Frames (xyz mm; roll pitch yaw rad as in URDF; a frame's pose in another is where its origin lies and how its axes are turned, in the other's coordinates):
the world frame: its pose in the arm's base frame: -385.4 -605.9 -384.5 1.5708 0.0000 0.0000
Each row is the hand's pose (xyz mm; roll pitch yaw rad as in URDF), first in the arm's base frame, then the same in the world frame.
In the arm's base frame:
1: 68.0 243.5 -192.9 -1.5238 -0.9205 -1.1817
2: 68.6 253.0 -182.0 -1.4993 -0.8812 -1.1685
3: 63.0 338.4 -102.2 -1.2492 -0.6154 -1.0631
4: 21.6 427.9 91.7 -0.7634 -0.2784 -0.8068
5: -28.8 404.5 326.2 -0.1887 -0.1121 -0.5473
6: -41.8 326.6 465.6 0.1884 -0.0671 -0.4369
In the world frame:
1: 453.4 191.6 -849.4 2.0935 -0.5946 1.2899
2: 454.0 202.5 -858.9 2.1463 -0.6254 1.2585
3: 448.4 282.3 -944.3 2.6593 -0.7945 0.9684
4: 407.0 476.2 -1033.8 -2.6135 -0.7674 0.3918
5: 356.6 710.7 -1010.4 -1.8276 -0.5435 0.1311
6: 343.6 850.1 -932.5 -1.4137 -0.4358 0.0740

